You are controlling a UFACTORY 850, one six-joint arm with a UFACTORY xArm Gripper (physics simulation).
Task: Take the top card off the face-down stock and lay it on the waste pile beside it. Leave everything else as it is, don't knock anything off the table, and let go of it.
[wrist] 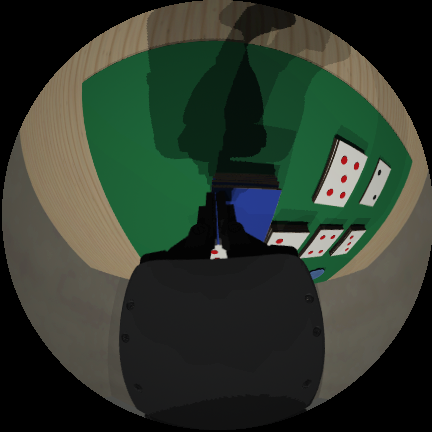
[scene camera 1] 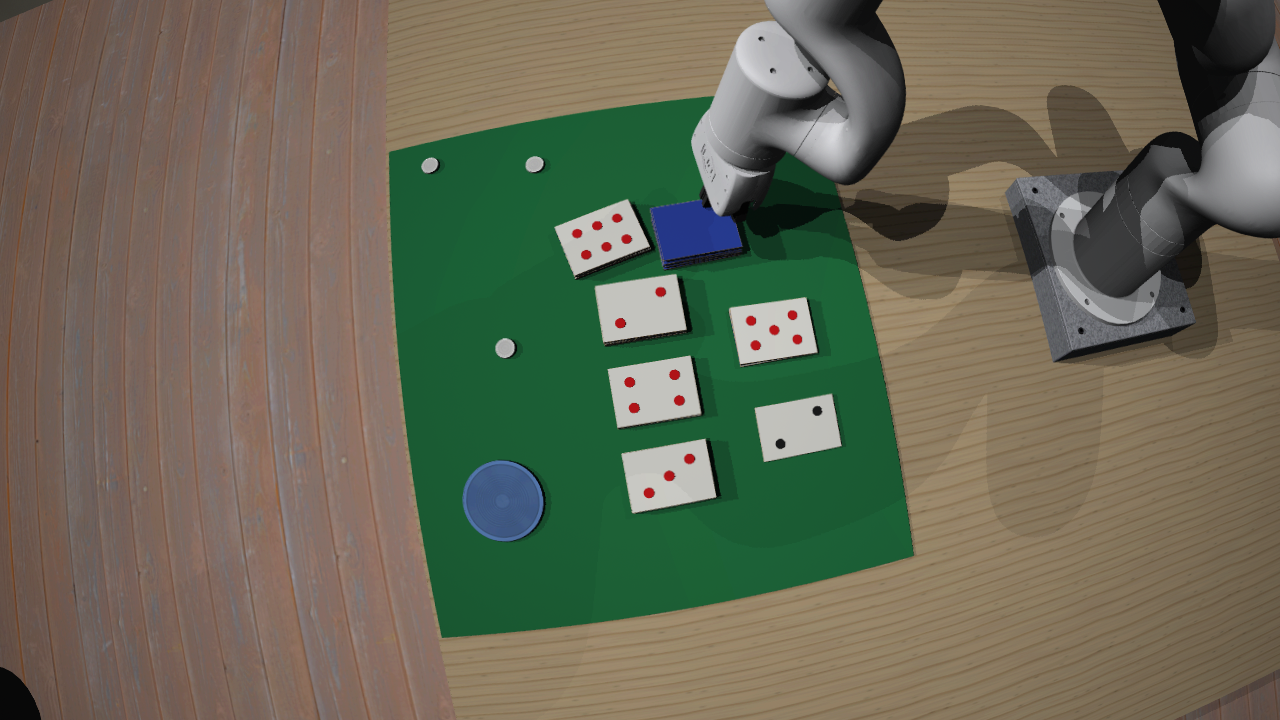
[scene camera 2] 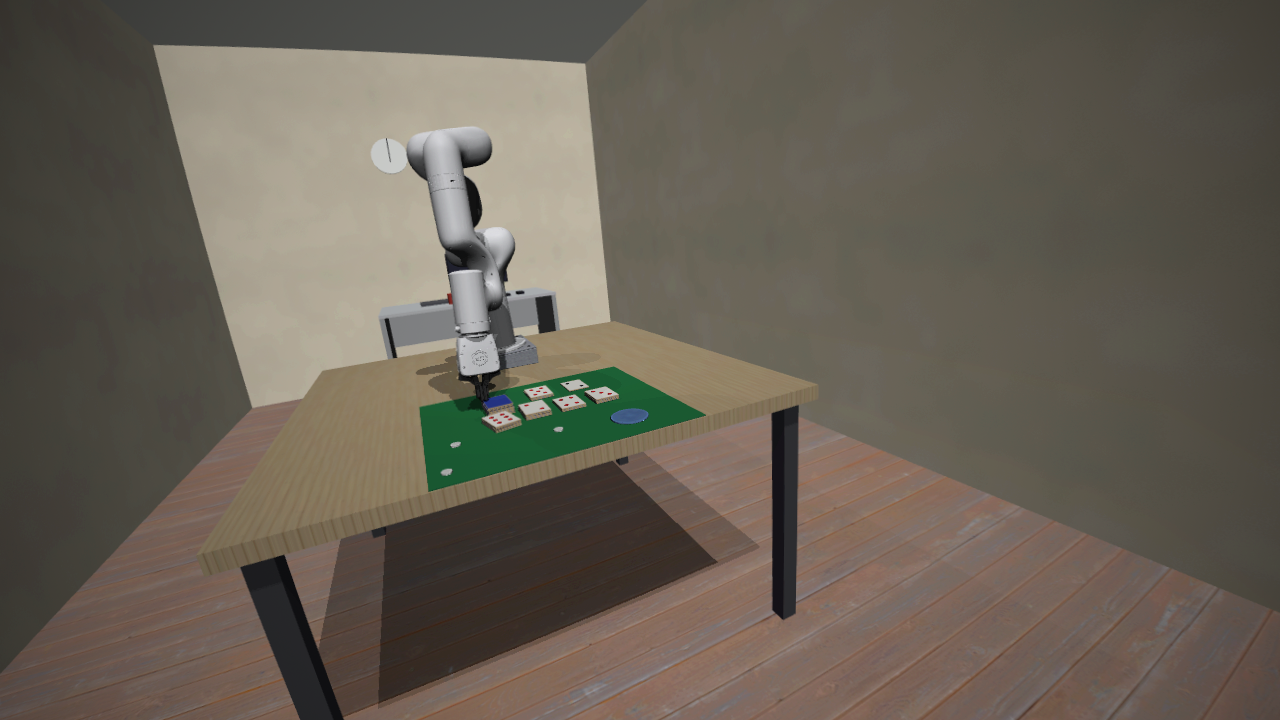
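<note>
The face-down stock (scene camera 1: 693, 237) (scene camera 2: 498, 402) (wrist: 257, 210) is a neat stack with a blue back on the green mat. The waste pile (scene camera 1: 602, 238) (scene camera 2: 501, 420) (wrist: 218, 254), with a six-pip red card face up, lies beside it, slightly turned. My gripper (scene camera 1: 723, 211) (scene camera 2: 483, 396) (wrist: 216, 204) is shut with nothing between the fingers. Its tips are over the stock's edge area on the side away from the waste pile; whether they touch the top card cannot be told. The gripper body hides part of the stock in the first scene view.
Face-up piles stand near: red two (scene camera 1: 640, 308), red four (scene camera 1: 654, 392), red three (scene camera 1: 669, 492), red five (scene camera 1: 774, 346) and black two (scene camera 1: 796, 428). A blue disc (scene camera 1: 503, 500) and small white discs (scene camera 1: 430, 165) (scene camera 1: 534, 164) (scene camera 1: 504, 348) lie on the mat (scene camera 1: 554, 591).
</note>
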